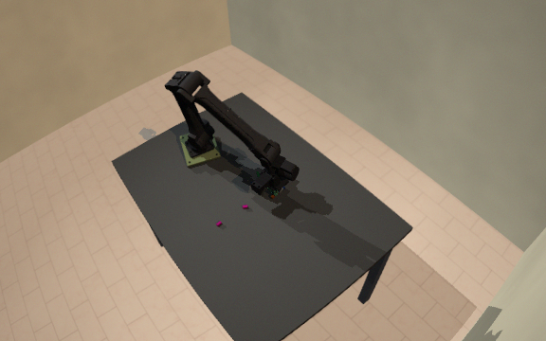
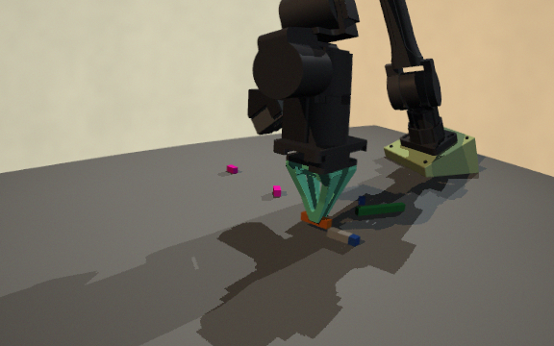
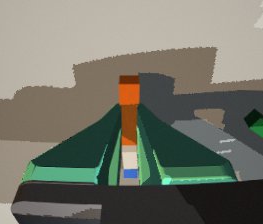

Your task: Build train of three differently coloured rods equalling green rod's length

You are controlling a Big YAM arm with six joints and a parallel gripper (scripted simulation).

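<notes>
Now: hand 30 mm to the right of the grey rod, 20 mm above it and 10 mm past it. From my hand the other things lie so: magenta rod 130 mm to the right, 20 mm below, 10 mm behind; orange rod 10 mm below; green rod 120 mm behind, 20 mm below, 10 mm to the right.
</notes>
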